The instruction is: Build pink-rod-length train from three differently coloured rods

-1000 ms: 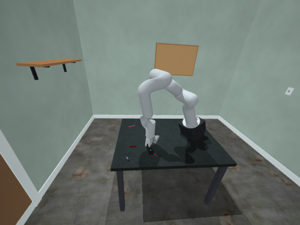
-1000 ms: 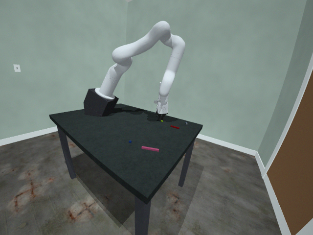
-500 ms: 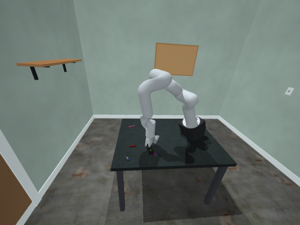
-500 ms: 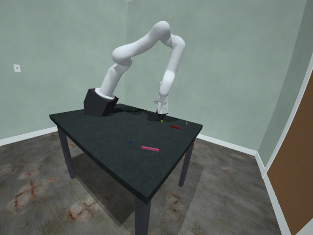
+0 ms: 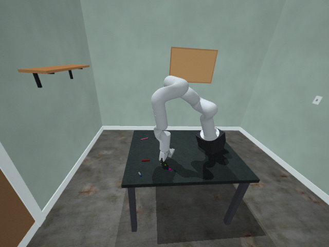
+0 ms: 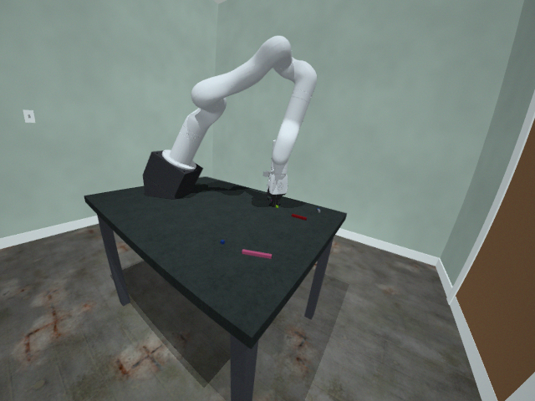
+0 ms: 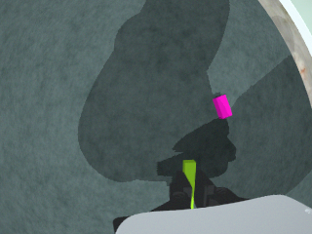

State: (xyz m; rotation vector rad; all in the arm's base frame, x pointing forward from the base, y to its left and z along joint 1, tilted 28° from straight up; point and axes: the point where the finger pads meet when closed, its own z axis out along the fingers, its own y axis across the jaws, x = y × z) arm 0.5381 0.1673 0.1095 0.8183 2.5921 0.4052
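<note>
Right now my hand is 20 mm above the lime rod. Also, from my hand: red rod (160 mm ahead, 70 mm to the right, 20 mm below); then grey rod (220 mm ahead, 80 mm to the left, 20 mm below); then short magenta rod (70 mm to the left, 50 mm behind, 20 mm below).
</note>
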